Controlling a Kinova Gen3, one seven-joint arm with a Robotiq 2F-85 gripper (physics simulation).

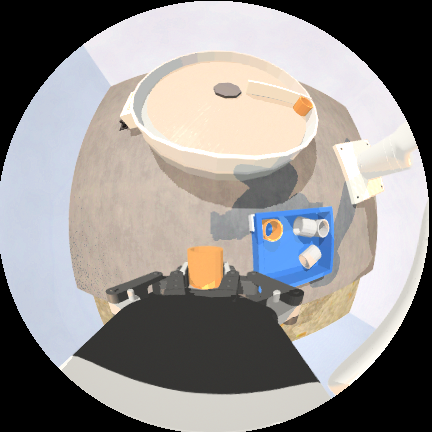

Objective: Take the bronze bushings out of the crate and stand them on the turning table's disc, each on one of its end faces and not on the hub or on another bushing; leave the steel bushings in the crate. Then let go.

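My gripper is shut on a bronze bushing and holds it in the air, in front of the turning table and left of the crate. A second bronze bushing is on the turning table's disc, at the right near the rim, by the end of a pale bar. The dark hub is at the disc's middle. A third bronze bushing stands in the blue crate, in its back left corner. Three steel bushings are in the crate's right half.
A raised pale bar lies over the disc from near the hub to the right rim. The turning table has a raised rim. A white base plate with a pale robot column stands at the right. A pale curved tube passes at the lower right.
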